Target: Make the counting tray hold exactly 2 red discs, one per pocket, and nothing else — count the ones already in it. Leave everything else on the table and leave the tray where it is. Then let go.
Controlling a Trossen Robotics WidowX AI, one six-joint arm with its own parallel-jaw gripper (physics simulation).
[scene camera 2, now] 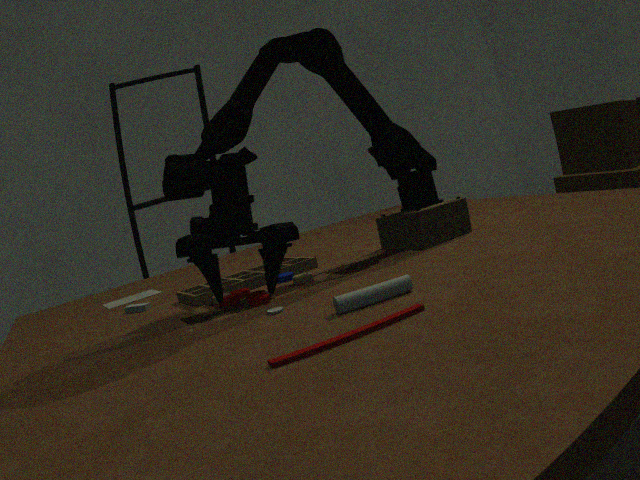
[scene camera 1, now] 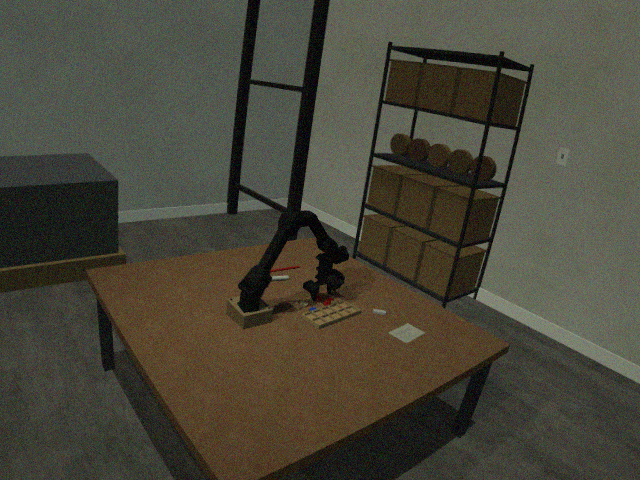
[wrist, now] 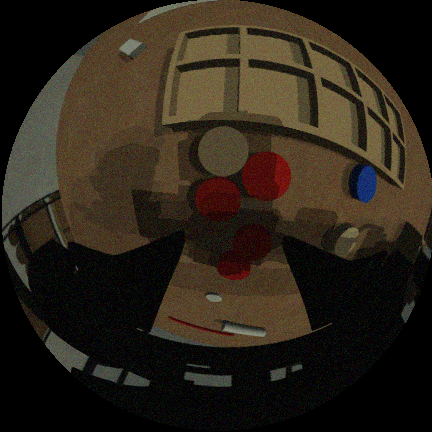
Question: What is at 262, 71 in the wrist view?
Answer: A wooden counting tray.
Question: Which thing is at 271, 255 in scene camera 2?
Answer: My gripper.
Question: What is my gripper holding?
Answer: Nothing.
